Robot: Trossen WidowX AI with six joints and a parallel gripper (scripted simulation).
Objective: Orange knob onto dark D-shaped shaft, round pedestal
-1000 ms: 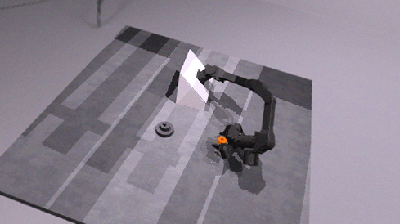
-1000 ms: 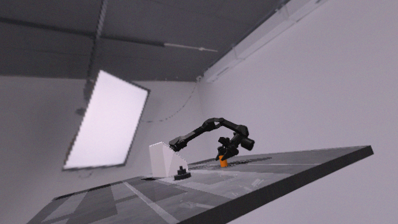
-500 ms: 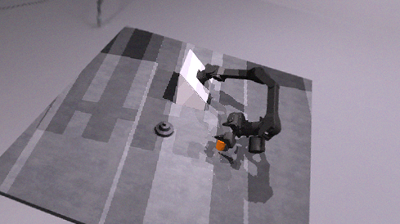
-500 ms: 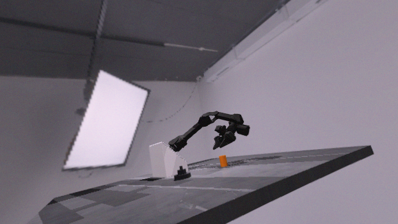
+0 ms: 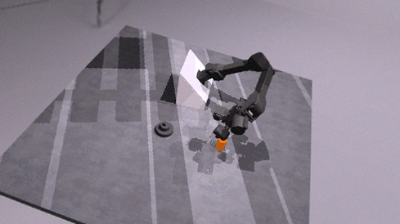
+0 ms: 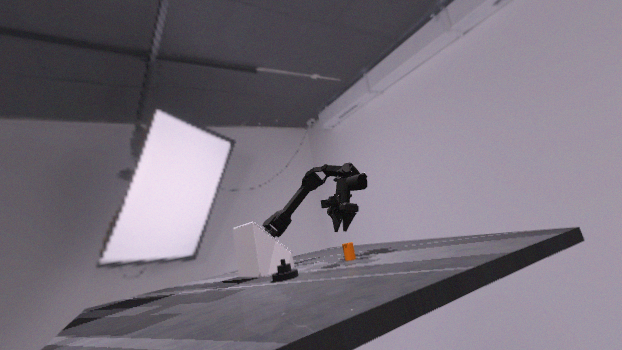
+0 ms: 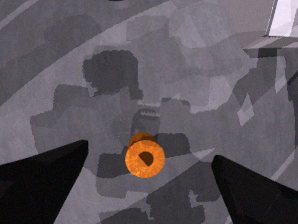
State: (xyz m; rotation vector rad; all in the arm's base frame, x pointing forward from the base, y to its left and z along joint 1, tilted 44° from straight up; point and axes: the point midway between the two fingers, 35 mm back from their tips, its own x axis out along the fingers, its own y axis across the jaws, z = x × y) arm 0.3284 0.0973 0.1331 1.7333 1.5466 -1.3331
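Now: the orange knob 10 mm ahead of my gripper tip, 20 mm to the left of it and 80 mm below it. The rest, counted from my gripper tip: dark pedestal 10 mm behind, 260 mm to the right, 80 mm below.
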